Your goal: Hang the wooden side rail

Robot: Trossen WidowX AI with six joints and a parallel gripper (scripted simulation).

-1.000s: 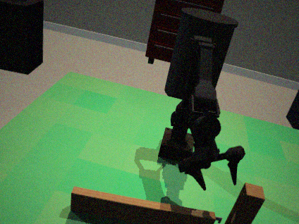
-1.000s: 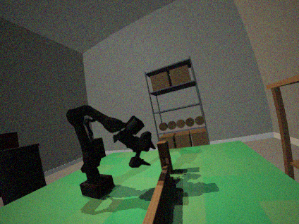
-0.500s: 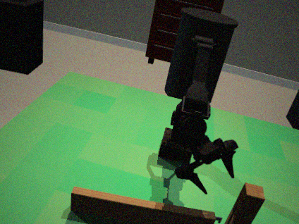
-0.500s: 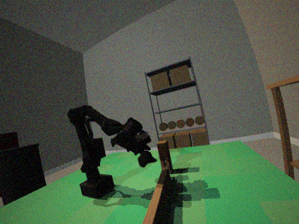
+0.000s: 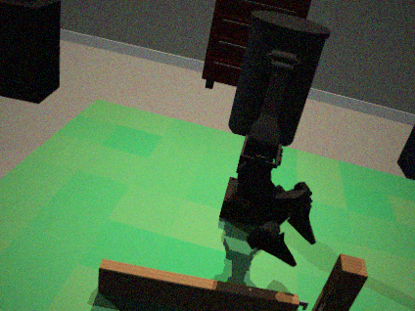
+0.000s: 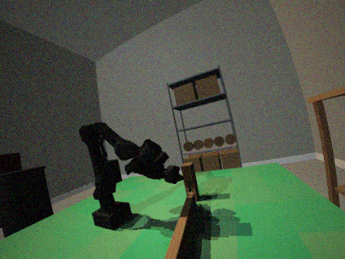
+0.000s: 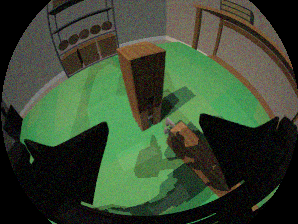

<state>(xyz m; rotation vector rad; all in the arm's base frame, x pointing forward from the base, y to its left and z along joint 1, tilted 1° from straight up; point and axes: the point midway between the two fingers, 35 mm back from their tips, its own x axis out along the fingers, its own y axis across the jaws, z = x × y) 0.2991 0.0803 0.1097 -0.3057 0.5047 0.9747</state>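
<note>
Now: gripper tip 8 cm to the right of the headboard post, 6 cm above it and 4 cm short of it.
</note>
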